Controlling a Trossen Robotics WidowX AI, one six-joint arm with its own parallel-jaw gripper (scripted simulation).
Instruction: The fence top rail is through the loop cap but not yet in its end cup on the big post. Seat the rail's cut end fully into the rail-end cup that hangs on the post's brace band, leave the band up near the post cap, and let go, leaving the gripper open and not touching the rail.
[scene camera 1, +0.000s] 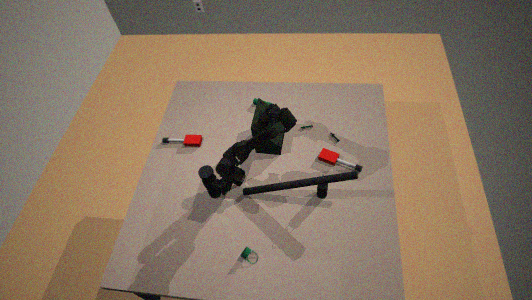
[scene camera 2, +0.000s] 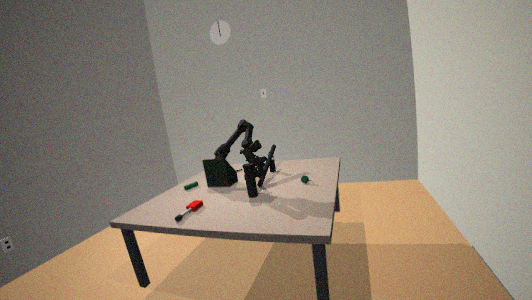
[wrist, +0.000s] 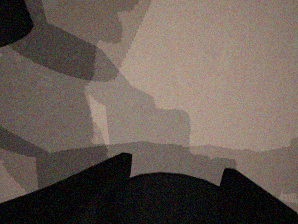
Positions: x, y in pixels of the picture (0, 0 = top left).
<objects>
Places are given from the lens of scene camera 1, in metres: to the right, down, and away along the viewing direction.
dark top rail (scene camera 1: 316, 180): 0.23, 0.14, 1.52
</objects>
